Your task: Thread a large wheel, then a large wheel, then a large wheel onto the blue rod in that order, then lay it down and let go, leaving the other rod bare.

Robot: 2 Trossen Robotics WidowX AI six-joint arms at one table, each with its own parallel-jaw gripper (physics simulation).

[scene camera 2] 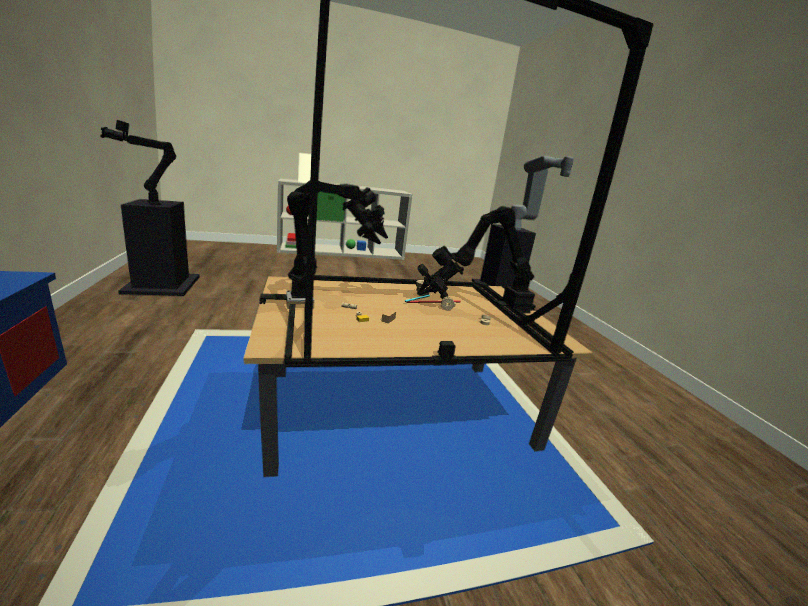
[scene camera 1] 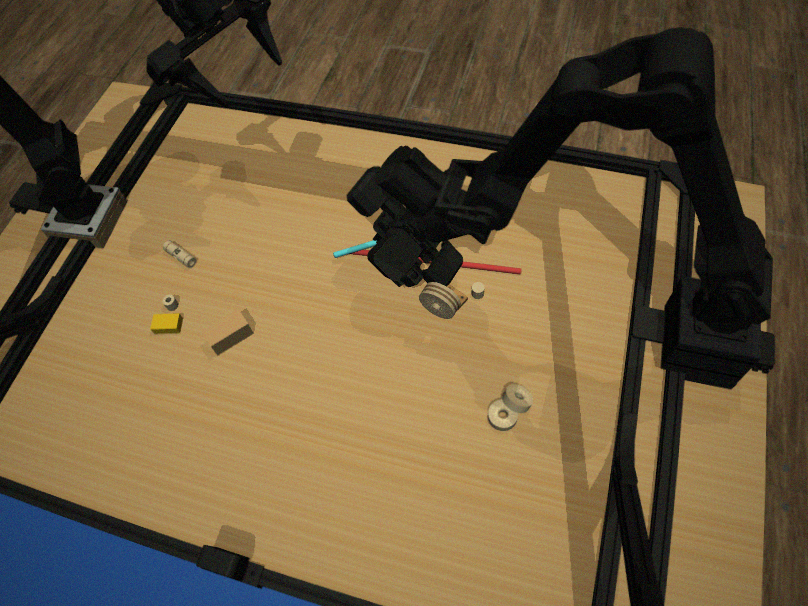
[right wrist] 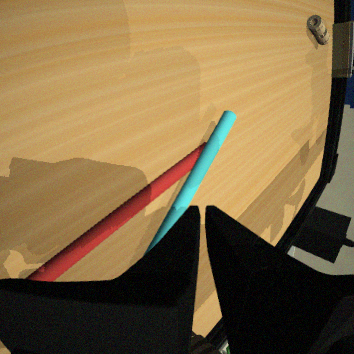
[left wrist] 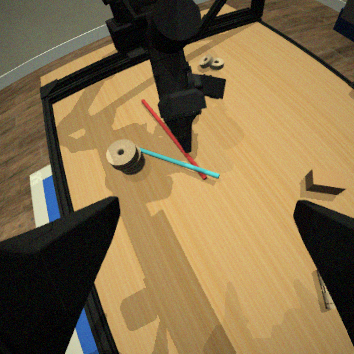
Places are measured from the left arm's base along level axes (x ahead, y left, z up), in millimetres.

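Pixels of known places: left gripper, fingertip midpoint: [scene camera 2: 384, 241] [scene camera 1: 254, 84] [left wrist: 207, 206]; right gripper, fingertip midpoint: [scene camera 2: 417, 294] [scene camera 1: 376, 239] [right wrist: 201, 213] [left wrist: 187, 151]; left arm's base, origin of the base link: [scene camera 2: 299, 295] [scene camera 1: 79, 207]; right arm's base, origin of the base link: [scene camera 2: 520, 289] [scene camera 1: 720, 315] [left wrist: 124, 19].
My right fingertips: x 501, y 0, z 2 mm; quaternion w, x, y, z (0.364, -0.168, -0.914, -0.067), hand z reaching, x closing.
Ahead of a thing's pixels: the offset from my right fingertips to its top centre.
The blue rod @[14 mm ahead, 25 mm left, 18 mm down] [scene camera 1: 354, 248] [left wrist: 175, 162] [right wrist: 207, 154] lies low on the table, crossing over the red rod @[84 mm ahead, 4 mm right, 29 mm down] [scene camera 1: 492, 267] [left wrist: 158, 119] [right wrist: 123, 207]. Its far end runs into a stack of large wheels [scene camera 1: 440, 299] [left wrist: 123, 156] lying tilted on the table. My right gripper [left wrist: 187, 151] [right wrist: 201, 213] is shut right over the crossing. My left gripper [left wrist: 207, 206] [scene camera 2: 374, 231] is open, empty and high off to the side.
Two loose wheels @[229 mm ahead, 209 mm right, 8 mm down] [scene camera 1: 510, 405] [left wrist: 211, 62] lie toward the right. A small peg @[157 mm ahead, 49 mm right, 21 mm down] [scene camera 1: 477, 290] sits by the stack. A brown angle block @[184 mm back, 173 mm right, 8 mm down] [scene camera 1: 233, 338], a yellow block @[285 mm back, 170 mm right, 23 mm down] [scene camera 1: 166, 322], a small ring @[292 mm back, 135 mm right, 21 mm down] [scene camera 1: 170, 301] and a short cylinder @[311 mm back, 49 mm right, 20 mm down] [scene camera 1: 179, 253] lie at the left. A black frame [scene camera 1: 402, 126] borders the table.
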